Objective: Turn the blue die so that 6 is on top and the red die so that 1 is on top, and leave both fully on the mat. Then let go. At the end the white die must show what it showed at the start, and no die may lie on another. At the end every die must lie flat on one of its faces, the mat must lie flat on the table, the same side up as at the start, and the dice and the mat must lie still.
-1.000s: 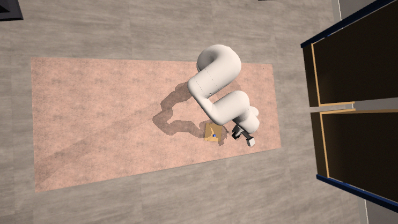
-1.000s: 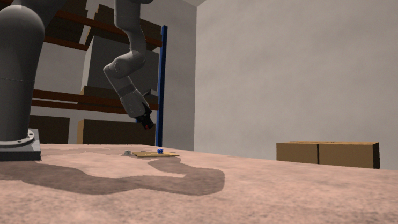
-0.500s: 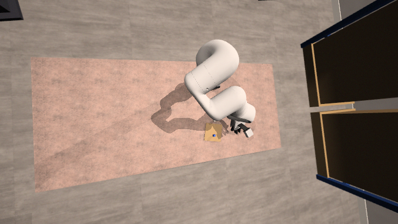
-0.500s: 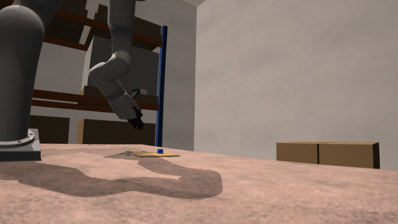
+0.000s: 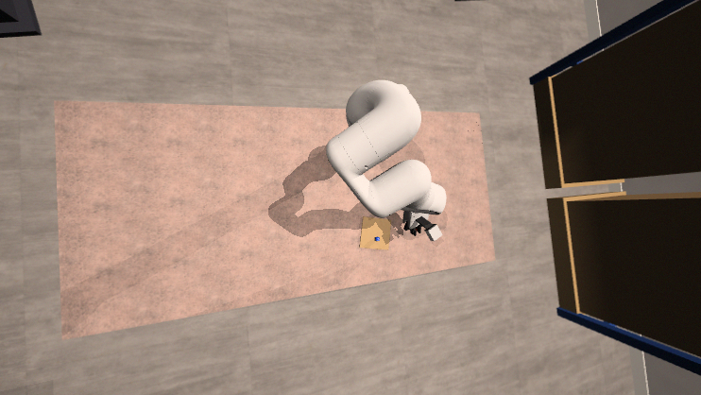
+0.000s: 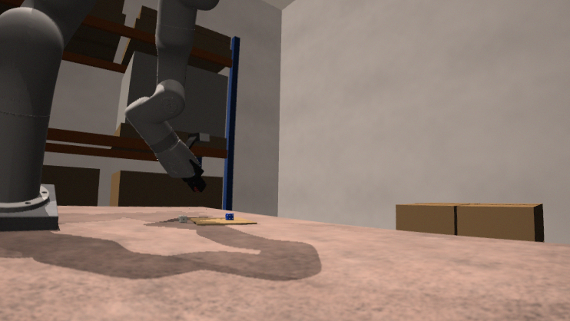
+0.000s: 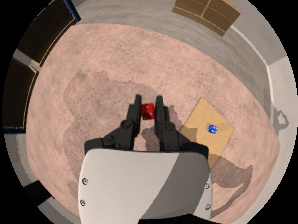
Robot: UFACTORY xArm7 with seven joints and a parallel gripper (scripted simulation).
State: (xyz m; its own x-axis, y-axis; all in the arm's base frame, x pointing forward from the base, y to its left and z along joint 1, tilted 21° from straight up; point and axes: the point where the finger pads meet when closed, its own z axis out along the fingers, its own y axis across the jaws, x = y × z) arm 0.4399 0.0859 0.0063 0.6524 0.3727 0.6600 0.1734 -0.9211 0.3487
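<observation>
My gripper is now 110 mm past the white die, 110 mm to the left of it and 90 mm above it. Round my hand: tan mat (20 mm behind, 150 mm to the right, 90 mm below); then red die (10 mm ahead, 10 mm below); then blue die (150 mm to the right, 80 mm below).
</observation>
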